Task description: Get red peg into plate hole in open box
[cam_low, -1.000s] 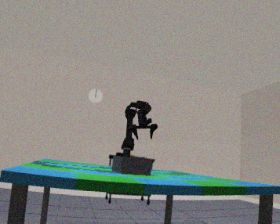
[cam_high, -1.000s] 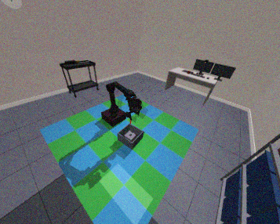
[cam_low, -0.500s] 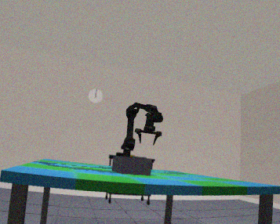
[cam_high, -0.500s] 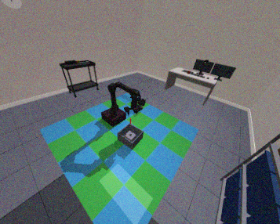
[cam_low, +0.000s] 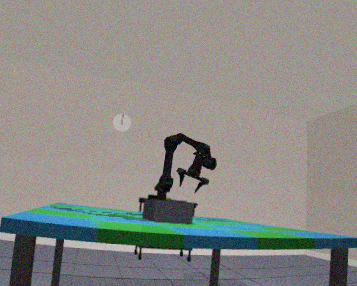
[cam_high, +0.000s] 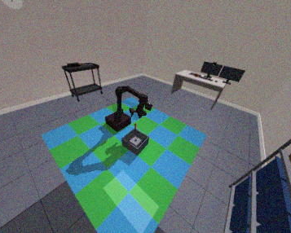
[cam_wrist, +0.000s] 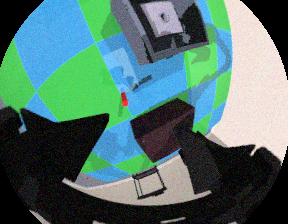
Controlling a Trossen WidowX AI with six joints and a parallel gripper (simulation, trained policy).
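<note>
My gripper tip is 2 cm to the right of the red peg and 13 cm above it. The rest, counted from my gripper tip: pale plate 12 cm ahead, 18 cm to the right, 13 cm below; then grey box 12 cm ahead, 18 cm to the right, 14 cm below.
</note>
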